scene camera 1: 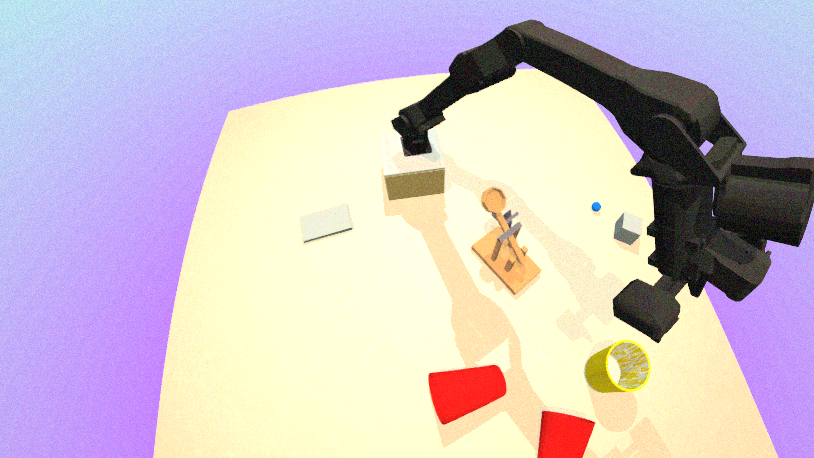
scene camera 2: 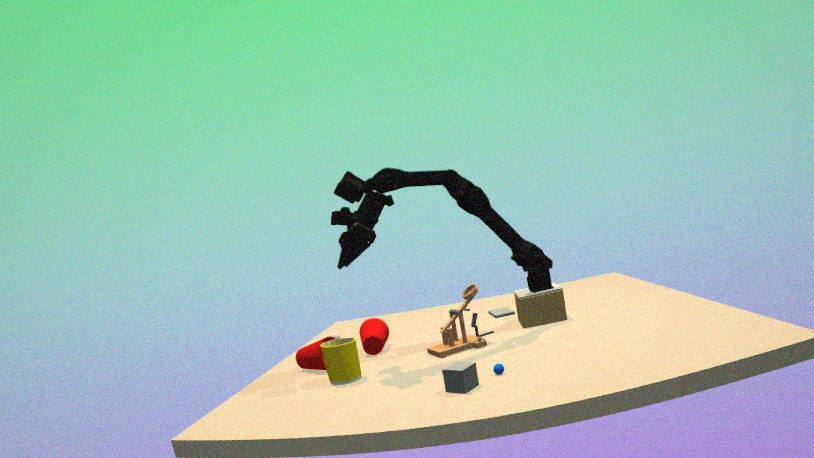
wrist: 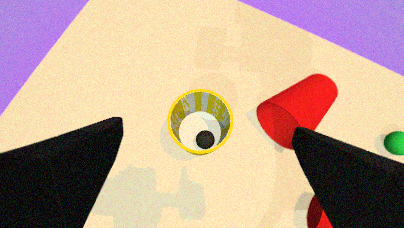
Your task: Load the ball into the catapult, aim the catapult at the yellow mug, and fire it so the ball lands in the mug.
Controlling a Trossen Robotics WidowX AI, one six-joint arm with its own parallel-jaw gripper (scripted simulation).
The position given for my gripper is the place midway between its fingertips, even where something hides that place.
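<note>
A yellow mug (scene camera 1: 624, 366), (scene camera 2: 341, 357), (wrist: 196, 110) is here, and so is a flat grey plate (scene camera 1: 335, 220). I see a wooden catapult (scene camera 1: 499, 250), (scene camera 2: 454, 345), though in the wrist view the catapult is out of frame. Scene camera 1 gives me a grey cube (scene camera 1: 628, 228); the cube is out of frame in the wrist view. My gripper (scene camera 1: 676, 317), (scene camera 2: 341, 267), (wrist: 210, 130) is open, and it holds nothing.
</note>
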